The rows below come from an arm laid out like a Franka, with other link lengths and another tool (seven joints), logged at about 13 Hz.
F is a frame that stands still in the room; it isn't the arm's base.
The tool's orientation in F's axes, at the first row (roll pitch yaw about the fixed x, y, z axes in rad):
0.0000 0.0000 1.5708
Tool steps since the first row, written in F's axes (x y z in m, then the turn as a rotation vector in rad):
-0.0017 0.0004 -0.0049 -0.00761 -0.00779 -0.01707
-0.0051 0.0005 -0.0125 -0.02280 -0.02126 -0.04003
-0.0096 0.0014 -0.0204 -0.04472 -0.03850 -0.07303
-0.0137 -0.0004 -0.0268 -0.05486 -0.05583 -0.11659
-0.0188 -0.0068 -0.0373 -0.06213 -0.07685 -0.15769
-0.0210 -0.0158 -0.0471 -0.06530 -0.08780 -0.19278
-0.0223 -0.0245 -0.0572 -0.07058 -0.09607 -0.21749
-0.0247 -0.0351 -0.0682 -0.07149 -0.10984 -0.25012
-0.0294 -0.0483 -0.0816 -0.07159 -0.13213 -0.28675
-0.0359 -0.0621 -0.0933 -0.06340 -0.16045 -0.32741
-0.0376 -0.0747 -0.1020 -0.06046 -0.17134 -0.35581
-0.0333 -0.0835 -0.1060 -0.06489 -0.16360 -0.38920
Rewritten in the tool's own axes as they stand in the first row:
0.0004 0.0017 -0.0049 -0.00779 0.00761 -0.01707
0.0005 0.0051 -0.0125 -0.02126 0.02280 -0.04003
0.0014 0.0096 -0.0204 -0.03850 0.04472 -0.07303
-0.0004 0.0137 -0.0268 -0.05583 0.05486 -0.11659
-0.0068 0.0188 -0.0373 -0.07685 0.06213 -0.15769
-0.0158 0.0210 -0.0471 -0.08780 0.06530 -0.19278
-0.0245 0.0223 -0.0572 -0.09607 0.07058 -0.21749
-0.0351 0.0247 -0.0682 -0.10984 0.07149 -0.25012
-0.0483 0.0294 -0.0816 -0.13213 0.07159 -0.28675
-0.0621 0.0359 -0.0933 -0.16045 0.06340 -0.32741
-0.0747 0.0376 -0.1020 -0.17134 0.06046 -0.35581
-0.0835 0.0333 -0.1060 -0.16360 0.06489 -0.38920

